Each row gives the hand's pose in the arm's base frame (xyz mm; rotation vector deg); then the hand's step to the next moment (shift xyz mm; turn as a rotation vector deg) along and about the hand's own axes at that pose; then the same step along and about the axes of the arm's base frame.
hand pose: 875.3 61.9 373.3 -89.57 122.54 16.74
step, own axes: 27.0 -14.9 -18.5 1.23 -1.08 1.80
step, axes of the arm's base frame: 3.0 -35.6 4.3 1.16 -0.60 -2.05
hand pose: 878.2 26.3 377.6 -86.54 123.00 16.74
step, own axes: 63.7 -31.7 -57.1 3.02 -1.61 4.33
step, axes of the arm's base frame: -2.9 -89.0 19.7 1.87 -1.14 -5.07
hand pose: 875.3 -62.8 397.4 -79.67 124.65 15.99
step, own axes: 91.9 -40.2 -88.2 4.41 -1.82 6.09
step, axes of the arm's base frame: -22.9 -128.5 28.3 2.18 -1.53 -7.26
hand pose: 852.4 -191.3 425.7 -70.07 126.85 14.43
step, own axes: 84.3 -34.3 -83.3 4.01 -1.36 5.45
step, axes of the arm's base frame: -39.5 -114.7 22.4 1.71 -1.27 -6.57
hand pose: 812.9 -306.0 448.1 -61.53 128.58 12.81
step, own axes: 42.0 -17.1 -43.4 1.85 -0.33 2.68
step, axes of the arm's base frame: -27.2 -55.6 10.5 0.64 -0.32 -3.19
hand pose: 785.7 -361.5 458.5 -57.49 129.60 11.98
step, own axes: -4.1 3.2 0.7 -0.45 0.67 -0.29
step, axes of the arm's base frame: 0.1 5.0 1.6 -0.40 0.63 0.43
